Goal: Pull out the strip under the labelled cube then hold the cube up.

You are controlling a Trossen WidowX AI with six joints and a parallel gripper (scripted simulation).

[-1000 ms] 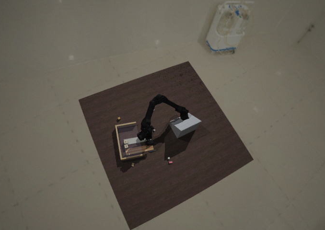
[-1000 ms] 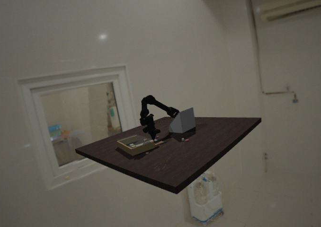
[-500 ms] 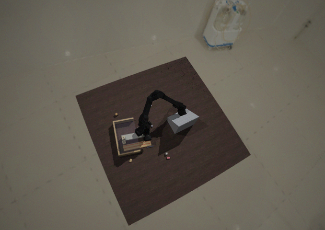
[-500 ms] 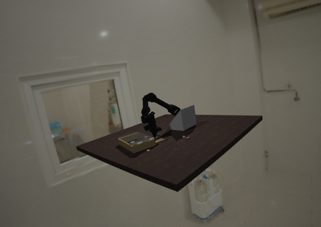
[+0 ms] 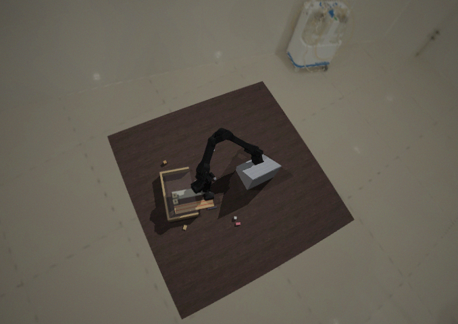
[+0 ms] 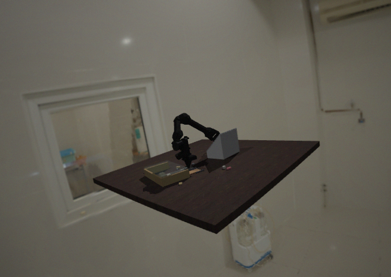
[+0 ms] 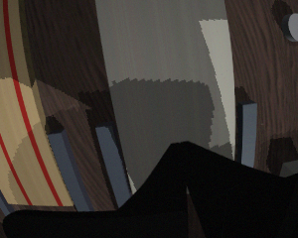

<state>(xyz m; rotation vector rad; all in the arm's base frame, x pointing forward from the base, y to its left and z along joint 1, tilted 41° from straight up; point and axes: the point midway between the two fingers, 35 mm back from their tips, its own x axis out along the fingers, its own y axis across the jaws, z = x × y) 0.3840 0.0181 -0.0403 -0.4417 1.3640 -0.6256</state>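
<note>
Now: gripper tip 8 cm past the grey round piece and 5 cm to the left of it.
</note>
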